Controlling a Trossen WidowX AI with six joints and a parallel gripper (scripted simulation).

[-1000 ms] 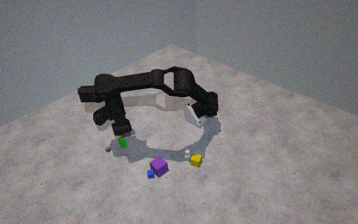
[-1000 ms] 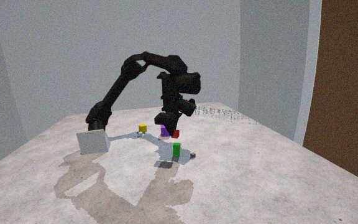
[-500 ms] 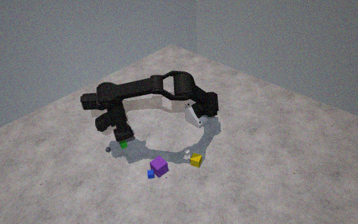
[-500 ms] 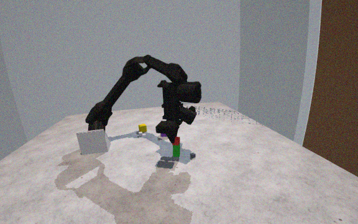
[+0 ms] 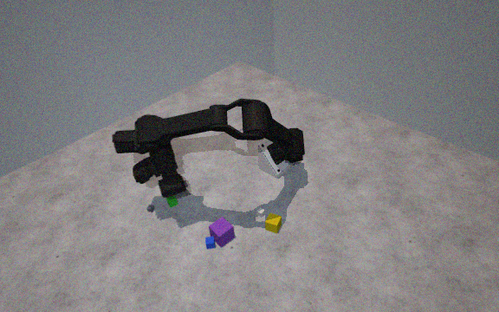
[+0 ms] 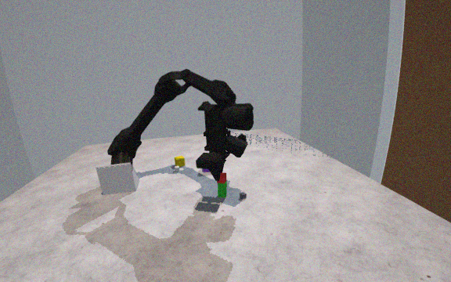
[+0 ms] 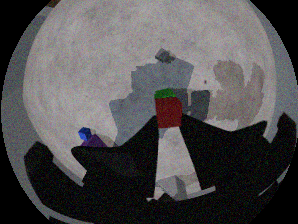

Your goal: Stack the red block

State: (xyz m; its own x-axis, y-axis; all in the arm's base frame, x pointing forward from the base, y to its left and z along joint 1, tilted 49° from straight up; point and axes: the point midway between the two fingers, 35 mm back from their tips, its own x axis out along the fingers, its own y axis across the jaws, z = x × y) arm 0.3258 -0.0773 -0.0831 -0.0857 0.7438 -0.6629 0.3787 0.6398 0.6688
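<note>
The red block is 10 mm ahead of my gripper tip. Also, from my gripper tip: small grey block (70 mm ahead, 30 mm to the right, 50 mm below); then purple block (10 mm behind, 190 mm to the left, 30 mm below); then blue block (20 mm ahead, 190 mm to the left, 40 mm below).
</note>
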